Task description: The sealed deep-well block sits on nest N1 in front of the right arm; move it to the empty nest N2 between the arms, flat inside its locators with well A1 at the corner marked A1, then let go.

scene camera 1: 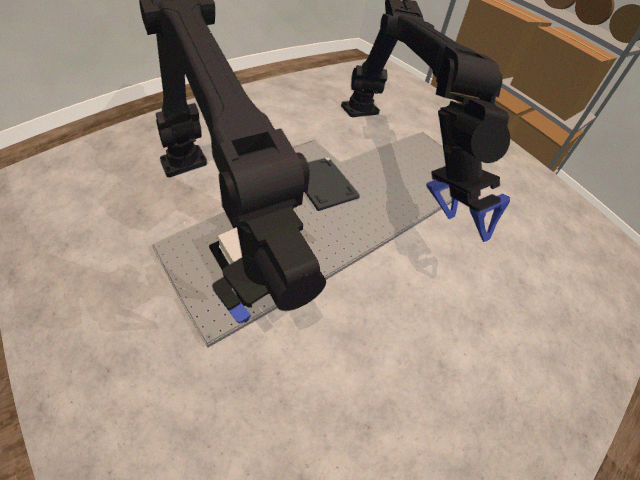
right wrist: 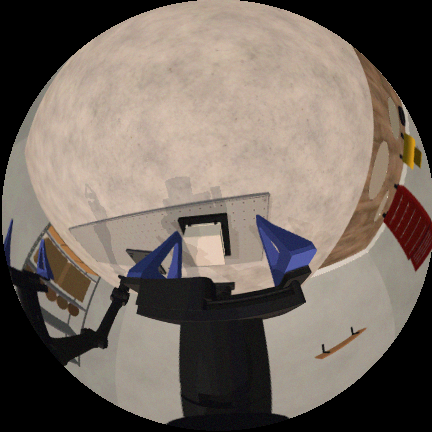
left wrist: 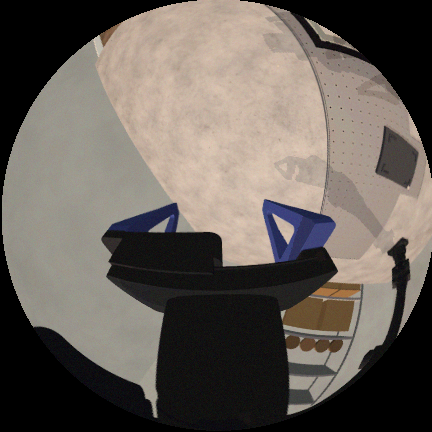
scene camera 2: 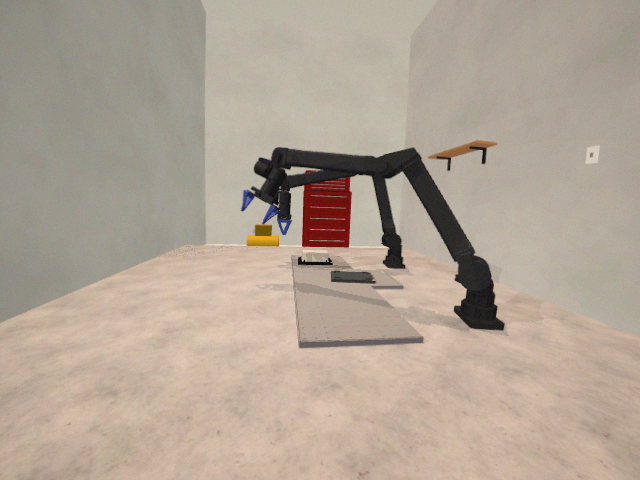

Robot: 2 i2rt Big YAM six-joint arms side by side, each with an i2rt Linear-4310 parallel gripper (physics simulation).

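Frame: origin at the left arm's base, x ahead, y left, z up, level; centimetres.
Seen in the pictures: left gripper, between the fingertips: (scene camera 1: 468, 228) (left wrist: 219, 205) (scene camera 2: 252, 217); right gripper, between the fingertips: (scene camera 1: 269, 302) (right wrist: 215, 226) (scene camera 2: 283, 234); left arm's base, origin of its link: (scene camera 1: 359, 109) (scene camera 2: 476, 319); right arm's base, origin of its link: (scene camera 1: 183, 162) (right wrist: 222, 284) (scene camera 2: 393, 265).
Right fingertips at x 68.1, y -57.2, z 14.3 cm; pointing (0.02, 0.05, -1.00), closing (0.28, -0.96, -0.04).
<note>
Offsets run from my right fingertips to a thing's top centre. Level surfaces: height alone.
The sealed deep-well block {dx -16.4, dy +1.7, dz -7.6 cm} (scene camera 1: 229, 244) (scene camera 2: 315, 255) (right wrist: 205, 245) is pale and sits on nest N1 {dx -16.4, dy +1.7, dz -10.8 cm} (scene camera 1: 215, 250) (scene camera 2: 315, 262) (right wrist: 226, 240), a black frame, partly hidden by the right arm in scene camera 1. Nest N2 {dx -34.2, dy +26.9, dz -11.2 cm} (scene camera 1: 333, 186) (scene camera 2: 352, 276) (left wrist: 398, 157) is an empty dark plate with corner locators and a small pale mark at one corner. My right gripper (scene camera 2: 283, 232) (right wrist: 215, 226) is open and empty, above the block, which shows beyond its fingers in the right wrist view. My left gripper (scene camera 1: 468, 227) (scene camera 2: 253, 215) (left wrist: 219, 205) is open and empty, raised beyond the board's edge.
Both nests stand on a perforated grey board {dz -13.0 cm} (scene camera 1: 361, 227) (scene camera 2: 351, 325). The right arm's forearm reaches over the board beside N2 in scene camera 1. A shelf rack with brown boxes (scene camera 1: 563, 72) stands at the right, and a red tool cabinet (scene camera 2: 326, 217) is far behind.
</note>
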